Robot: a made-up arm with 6 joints.
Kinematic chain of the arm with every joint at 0, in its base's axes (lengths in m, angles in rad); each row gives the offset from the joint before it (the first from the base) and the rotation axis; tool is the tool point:
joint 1: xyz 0 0 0.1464 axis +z
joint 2: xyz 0 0.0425 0 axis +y
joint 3: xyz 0 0 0.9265 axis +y
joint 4: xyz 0 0 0.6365 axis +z
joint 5: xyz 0 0 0 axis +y
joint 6: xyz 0 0 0.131 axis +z
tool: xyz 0 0 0
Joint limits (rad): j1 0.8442..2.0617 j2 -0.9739..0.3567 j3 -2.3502..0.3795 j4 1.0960..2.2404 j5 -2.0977..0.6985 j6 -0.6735..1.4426
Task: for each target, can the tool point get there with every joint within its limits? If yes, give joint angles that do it. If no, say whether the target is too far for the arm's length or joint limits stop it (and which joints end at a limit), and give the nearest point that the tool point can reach.
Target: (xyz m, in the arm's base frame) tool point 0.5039 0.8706 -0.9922
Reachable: no: joint limits stop it (at a limit: joint 1, joint 2, joint 3, joint 4) | nearest point 0.3147 -0.5033 -0.0417 | short by 1.681 m
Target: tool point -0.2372 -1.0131 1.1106
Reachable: yes | joints 1.2570 -0.4387 -0.9445 1.5961 -1.4262 0.9750
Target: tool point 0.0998 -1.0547 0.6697
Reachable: yes | joints 1.5971 -0.4778 -1.5581 1.7043 -1.0800 0.6017
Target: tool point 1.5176 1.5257 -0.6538
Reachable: no: too far | nearest point 0.3353 -0.4867 0.0052 | short by 2.425 m
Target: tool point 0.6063 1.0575 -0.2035
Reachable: no: joint limits stop it (at a limit: joint 1, joint 2, joint 3, joint 4) | nearest point 0.1560 -0.1443 0.7156 | short by 1.578 m
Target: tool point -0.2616 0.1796 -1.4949
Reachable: no: joint limits stop it (at a limit: joint 1, joint 2, joint 3, joint 4) | nearest point -0.4546 -0.4093 -0.0799 | short by 1.545 m
